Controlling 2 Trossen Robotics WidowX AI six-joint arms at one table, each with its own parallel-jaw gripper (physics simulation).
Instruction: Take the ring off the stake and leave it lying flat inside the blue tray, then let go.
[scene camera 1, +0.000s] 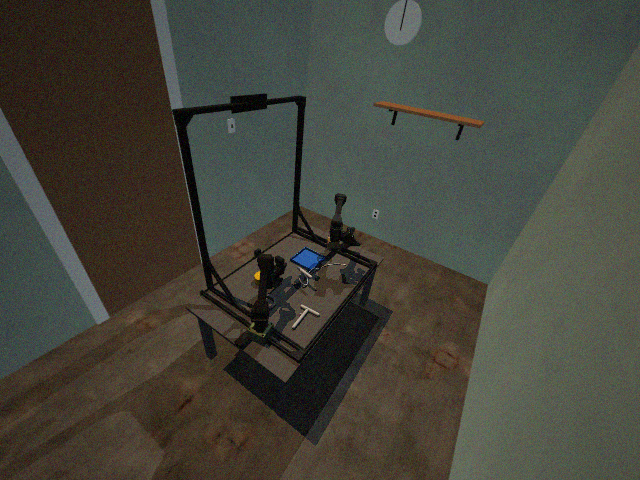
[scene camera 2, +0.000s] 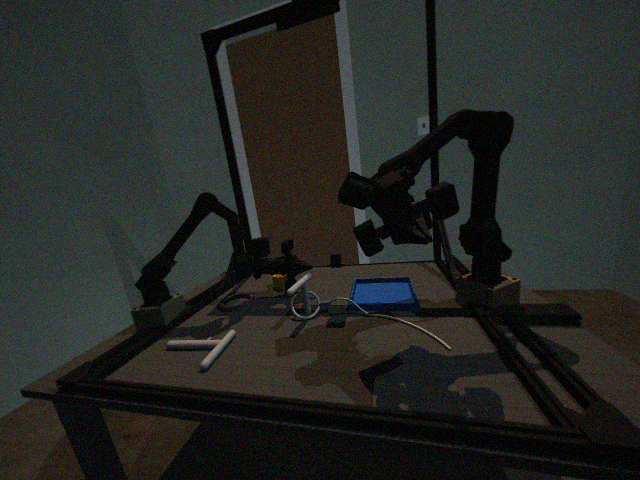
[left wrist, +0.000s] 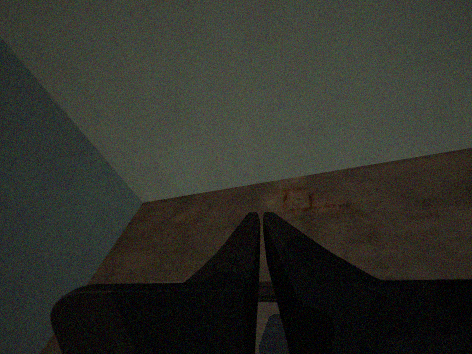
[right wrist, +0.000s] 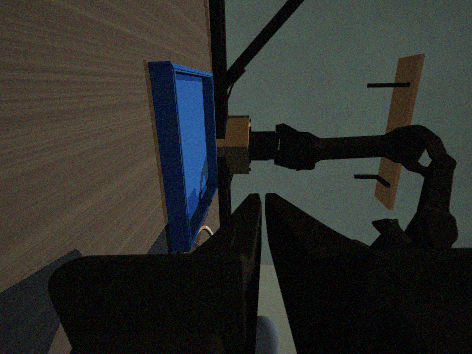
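Where they show: left gripper, fingertip midpoint: (scene camera 1: 359, 245) (scene camera 2: 429, 240) (left wrist: 260, 221); right gripper, fingertip midpoint: (scene camera 1: 286, 263) (scene camera 2: 312, 266) (right wrist: 261, 203); left arm's base, origin of the base link: (scene camera 2: 486, 278) (right wrist: 249, 145); right arm's base, origin of the base link: (scene camera 1: 260, 326) (scene camera 2: 157, 301).
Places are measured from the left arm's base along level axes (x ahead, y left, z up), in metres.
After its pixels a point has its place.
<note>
The pale ring (scene camera 2: 292, 310) @(x 0.475, y -0.227, z -0.045 m) hangs around the upright post of the T-shaped stake (scene camera 2: 299, 284) @(x 0.447, y -0.209, z 0.034 m) (scene camera 1: 305, 271) @(x 0.443, y -0.223, z 0.041 m), below its crossbar. The blue tray (scene camera 1: 307, 258) @(x 0.179, y -0.205, z -0.065 m) (scene camera 2: 383, 292) @(x 0.178, y -0.205, z -0.066 m) (right wrist: 191, 125) @(x 0.166, y -0.219, z -0.066 m) lies empty on the table behind and right of the stake in scene camera 2. My left gripper (scene camera 2: 428, 240) @(x 0.315, y 0.128, z 0.185 m) (left wrist: 260, 221) @(x 0.315, y 0.128, z 0.185 m) is shut and empty, high above the table at the right. My right gripper (scene camera 2: 310, 267) @(x 0.358, y -0.352, z 0.027 m) (right wrist: 261, 203) @(x 0.358, y -0.352, z 0.027 m) is shut and empty, low behind the stake in scene camera 2. Its fingers hide the ring and most of the stake in the right wrist view.
A white T-shaped piece (scene camera 1: 305, 316) @(x 0.718, y -0.217, z -0.057 m) (scene camera 2: 218, 348) @(x 0.675, y -0.171, z -0.054 m) lies at the front left in scene camera 2. A pale curved cable (scene camera 2: 408, 323) @(x 0.231, y -0.031, z -0.068 m) runs rightward from near the stake. A yellow cup (scene camera 1: 257, 276) @(x 0.448, y -0.531, z -0.022 m) (scene camera 2: 279, 282) @(x 0.463, y -0.471, z -0.043 m) and a dark loop (scene camera 2: 221, 303) @(x 0.676, y -0.451, z -0.057 m) are near the right arm. A black frame surrounds the table.
</note>
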